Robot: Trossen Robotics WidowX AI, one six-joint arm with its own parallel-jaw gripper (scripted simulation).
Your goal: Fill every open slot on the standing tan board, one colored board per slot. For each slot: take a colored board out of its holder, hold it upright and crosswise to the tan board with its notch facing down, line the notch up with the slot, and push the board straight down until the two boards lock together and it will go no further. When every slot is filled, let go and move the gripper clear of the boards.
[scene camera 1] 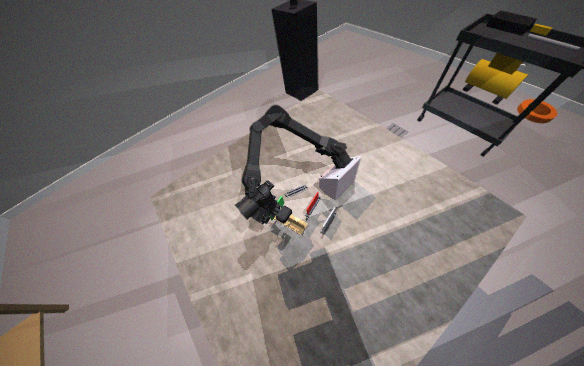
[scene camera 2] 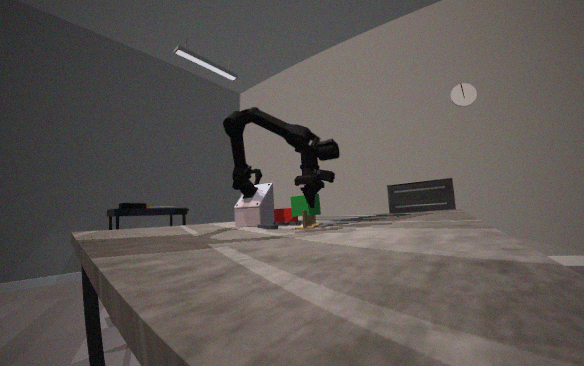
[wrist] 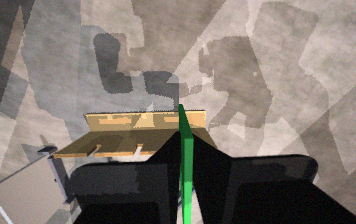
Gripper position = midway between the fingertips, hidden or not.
My gripper [scene camera 2: 312, 208] holds a green board. I also see a tan board [wrist: 114, 134].
My gripper is seen too in the wrist view [wrist: 182, 135].
